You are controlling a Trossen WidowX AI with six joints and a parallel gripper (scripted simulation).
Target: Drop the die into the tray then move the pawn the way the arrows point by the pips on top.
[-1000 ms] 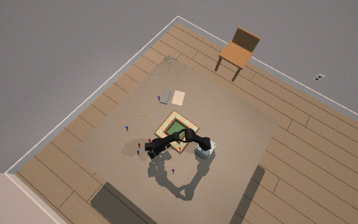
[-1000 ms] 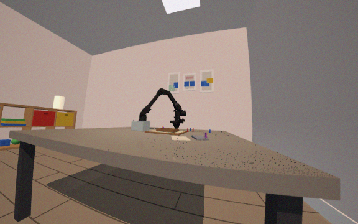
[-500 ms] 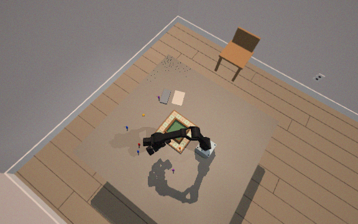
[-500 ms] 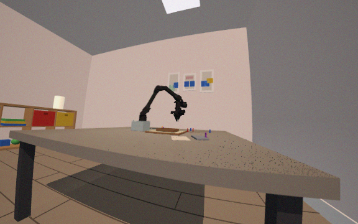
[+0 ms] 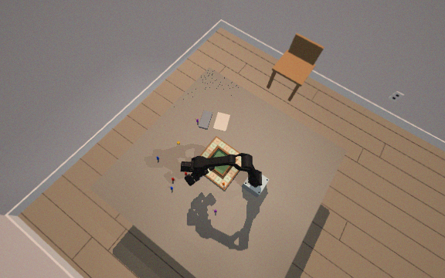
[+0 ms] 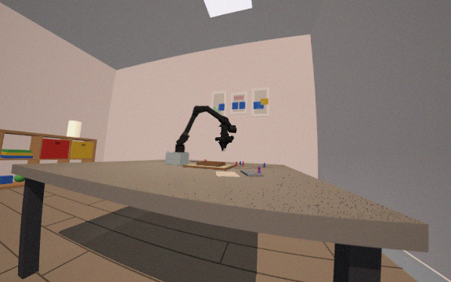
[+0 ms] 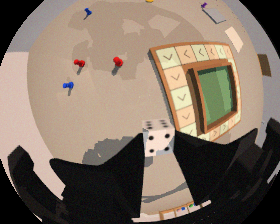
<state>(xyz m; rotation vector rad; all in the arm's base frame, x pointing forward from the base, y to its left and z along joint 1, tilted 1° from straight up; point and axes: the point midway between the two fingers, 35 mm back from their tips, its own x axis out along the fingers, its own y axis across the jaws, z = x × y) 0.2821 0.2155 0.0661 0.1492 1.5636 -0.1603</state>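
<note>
Now: gripper tip 13 cm past the orange pawn, 10 cm above it and 8 cm to the left of it. Round my gripper tip: white die: right at my gripper tip; green dice tray: 19 cm to the right, 12 cm below, 1 cm behind; grey block: 38 cm to the right, 29 cm ahead, 12 cm below.
</note>
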